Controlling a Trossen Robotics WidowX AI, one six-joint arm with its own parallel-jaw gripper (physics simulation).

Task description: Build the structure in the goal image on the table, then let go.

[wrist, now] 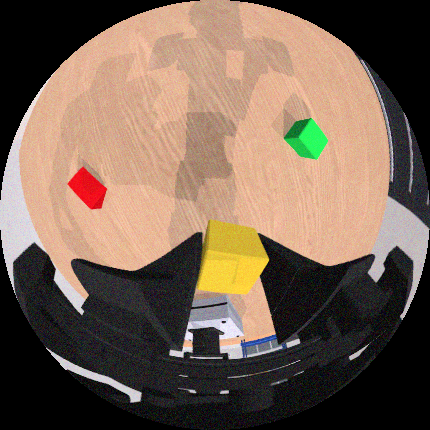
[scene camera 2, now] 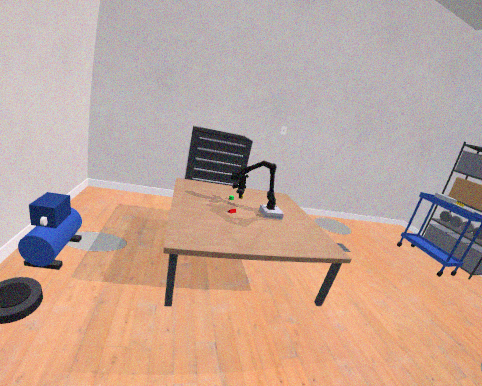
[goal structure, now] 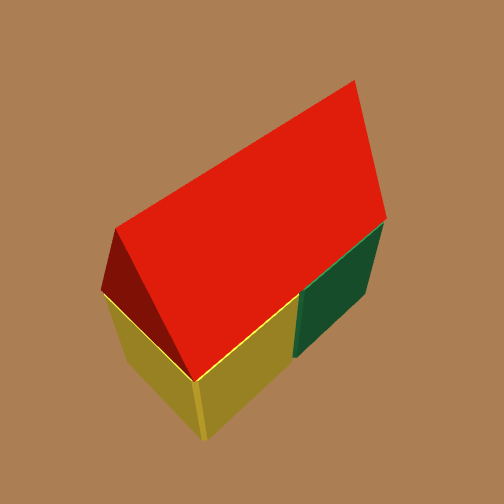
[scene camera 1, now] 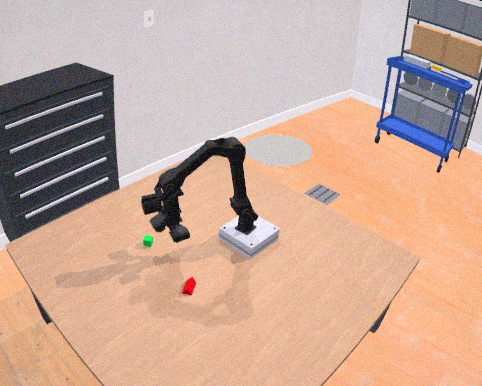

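Pixels of known places: gripper, between the fingertips: [wrist: 227,238] [scene camera 2: 240,197]; arm's base, origin of its link: [wrist: 206,331] [scene camera 2: 270,208] [scene camera 1: 245,227].
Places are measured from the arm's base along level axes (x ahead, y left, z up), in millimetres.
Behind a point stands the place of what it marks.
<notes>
A yellow cube [scene camera 2: 242,197] @(x 233, y -126, z 30 mm) [wrist: 232,272] @(x 245, y -148, z 47 mm) is held between the fingertips of my gripper [scene camera 1: 170,230] [wrist: 227,238] @(x 244, y -149, z 15 mm), which is shut on it above the table. The fingers hide the cube in scene camera 1. A green cube [scene camera 1: 148,241] @(x 290, y -255, z -27 mm) [scene camera 2: 231,198] @(x 284, y -255, z -40 mm) [wrist: 311,140] @(x 278, y -263, z -23 mm) rests on the table, to the right in the wrist view, apart from the gripper. A red block [scene camera 1: 189,286] @(x 367, y 20, z -31 mm) [scene camera 2: 232,211] @(x 359, y 24, z -44 mm) [wrist: 87,188] @(x 353, y 0, z -40 mm), longer than the cubes and with slanted faces, lies on the table, to the left in the wrist view. The green and red blocks stand well apart.
The wooden table [scene camera 1: 280,320] @(x 287, y 345, z -56 mm) [scene camera 2: 210,240] @(x 635, y 450, z -55 mm) carries the arm's pale base plate [scene camera 1: 250,235] @(x 27, y 41, z 0 mm) [scene camera 2: 271,212] @(x 29, y 81, z -4 mm). A black drawer cabinet [scene camera 1: 60,150] [scene camera 2: 220,155] stands beyond the table's far edge. The arm's shadow falls across the table around the blocks.
</notes>
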